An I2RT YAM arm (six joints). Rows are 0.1 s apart.
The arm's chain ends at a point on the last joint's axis. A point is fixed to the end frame.
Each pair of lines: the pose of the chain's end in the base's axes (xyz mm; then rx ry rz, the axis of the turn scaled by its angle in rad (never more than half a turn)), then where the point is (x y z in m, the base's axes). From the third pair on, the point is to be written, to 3 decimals.
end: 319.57 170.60 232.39 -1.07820 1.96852 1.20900
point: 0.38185 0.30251 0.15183
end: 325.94 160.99 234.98 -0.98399 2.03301 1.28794
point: 0.38464 0.29284 0.15168
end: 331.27 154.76 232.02 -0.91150 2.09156 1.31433
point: 0.389 0.284 0.145
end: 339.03 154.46 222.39 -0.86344 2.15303 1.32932
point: 0.395 0.281 0.130
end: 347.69 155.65 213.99 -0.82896 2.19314 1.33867
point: 0.402 0.281 0.118
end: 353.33 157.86 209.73 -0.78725 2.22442 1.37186
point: 0.405 0.283 0.112
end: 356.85 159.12 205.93 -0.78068 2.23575 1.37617
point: 0.407 0.284 0.107
